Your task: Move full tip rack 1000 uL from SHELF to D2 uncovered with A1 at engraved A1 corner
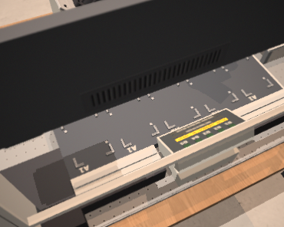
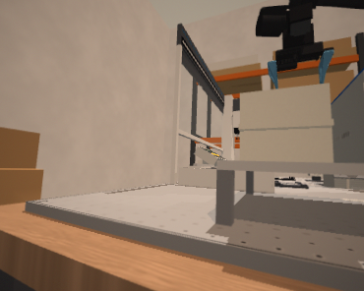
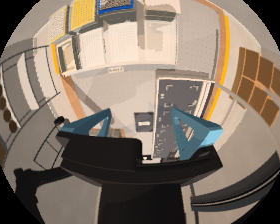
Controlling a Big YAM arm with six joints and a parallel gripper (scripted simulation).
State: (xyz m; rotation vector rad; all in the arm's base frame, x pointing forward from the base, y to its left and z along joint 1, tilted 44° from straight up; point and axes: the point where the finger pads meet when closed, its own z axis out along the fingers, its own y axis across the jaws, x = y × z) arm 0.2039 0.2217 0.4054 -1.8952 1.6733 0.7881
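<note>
Right now the blue tip rack is 25 cm to the left of my hand, 14 cm below it and 7 cm behind it. The rest, counted from my hand: beige block (27 cm to the left, 15 cm below, 3 cm ahead); clear rack cover (19 cm below, 13 cm to the left, 4 cm ahead); shelf (21 cm below, 18 cm to the left, 13 cm behind).
</note>
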